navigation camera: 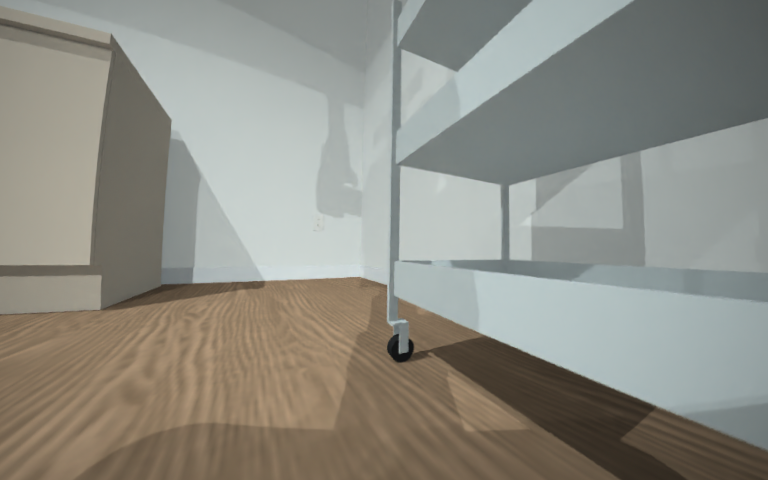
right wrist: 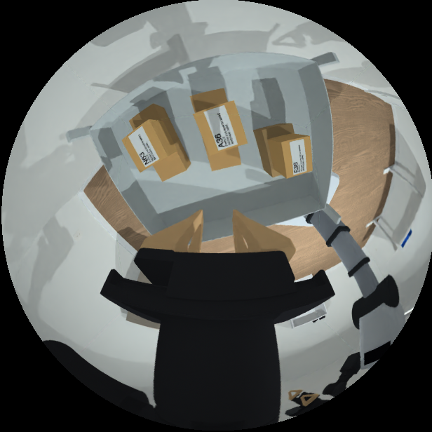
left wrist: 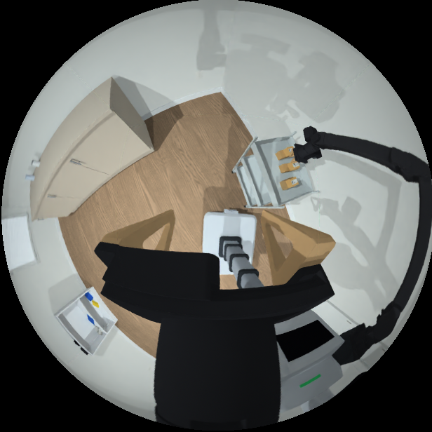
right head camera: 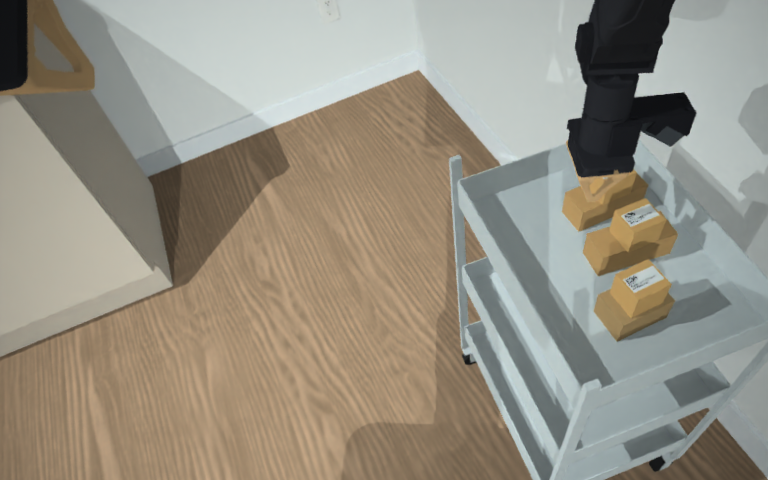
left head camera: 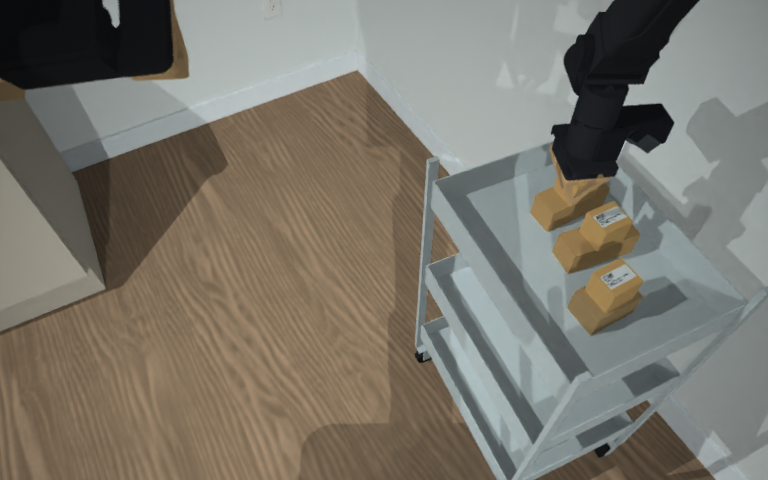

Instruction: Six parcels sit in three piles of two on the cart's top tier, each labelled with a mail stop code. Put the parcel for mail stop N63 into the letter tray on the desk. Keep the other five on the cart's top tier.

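Frame: origin at the left arm's base, x ahead, y left, z up, level; centimetres.
Seen in the pictures: left gripper, fingertip midpoint: (right head camera: 26, 91) (left head camera: 102, 77); right gripper, fingertip midpoint: (right head camera: 589, 192) (left head camera: 567, 195).
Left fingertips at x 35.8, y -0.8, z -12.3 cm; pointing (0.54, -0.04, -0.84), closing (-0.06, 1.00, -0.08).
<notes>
Offsets run from my left fingertips to a thing's top centre.
The N63 parcel (right wrist: 144, 146) tops the left pile in the right wrist view, on a brown parcel (right wrist: 174, 167). The A36 parcel {dx +32.2, dy -52.3, dz -52.2 cm} (right wrist: 220, 130) (left head camera: 606, 229) (right head camera: 637, 226) tops the middle pile; a parcel whose code reads like E36 {dx +20.7, dy -50.8, dz -52.4 cm} (right wrist: 299, 157) (left head camera: 613, 291) (right head camera: 640, 294) tops the nearest pile in the head views. My right gripper (right wrist: 217, 214) (left head camera: 576, 195) (right head camera: 593, 195) is partly open and empty, over the far pile in the head views, where it hides the N63 parcel. My left gripper (left wrist: 217, 214) is wide open and empty, away from the cart. I cannot make out the letter tray.
The grey three-tier cart (left head camera: 509, 280) (right head camera: 526, 283) (right wrist: 240, 204) (navigation camera: 394, 215) has raised rims and stands near the wall. A beige cabinet (left head camera: 33, 237) (right head camera: 73, 226) (left wrist: 85, 150) (navigation camera: 50, 152) stands at the left. A light box (left wrist: 107, 320) with blue and yellow items shows lower left in the left wrist view.
</notes>
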